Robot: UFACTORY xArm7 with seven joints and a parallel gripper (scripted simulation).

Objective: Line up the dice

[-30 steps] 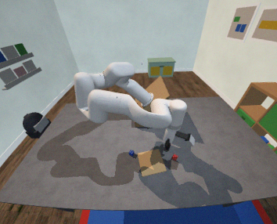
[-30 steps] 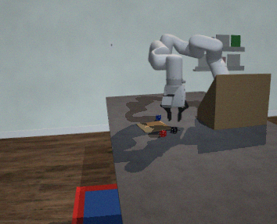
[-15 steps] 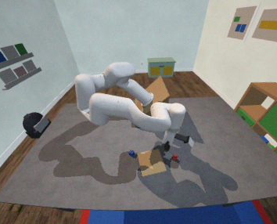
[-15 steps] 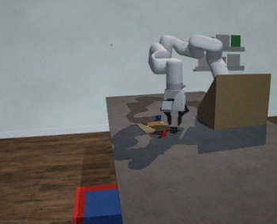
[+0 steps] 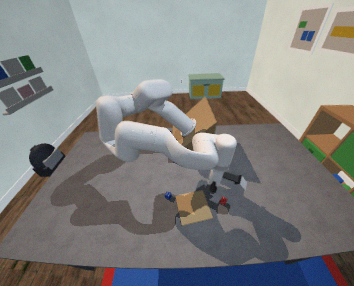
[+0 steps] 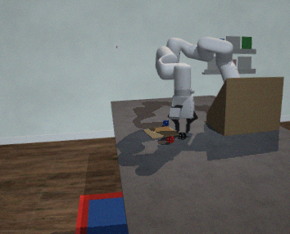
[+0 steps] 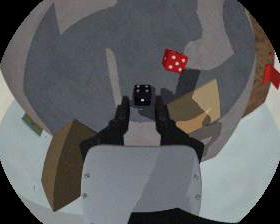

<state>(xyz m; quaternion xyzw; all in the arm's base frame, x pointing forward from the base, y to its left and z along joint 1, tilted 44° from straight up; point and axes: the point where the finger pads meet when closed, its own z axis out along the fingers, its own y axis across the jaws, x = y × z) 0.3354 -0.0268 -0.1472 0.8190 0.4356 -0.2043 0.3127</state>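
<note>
Right now the black die is 4 cm below my hand. From my hand the other things lie so: tan mat (7 cm ahead, 12 cm to the right, 5 cm below); red die (7 cm ahead, 3 cm to the left, 4 cm below); blue die (1 cm ahead, 23 cm to the right, 4 cm below).
</note>
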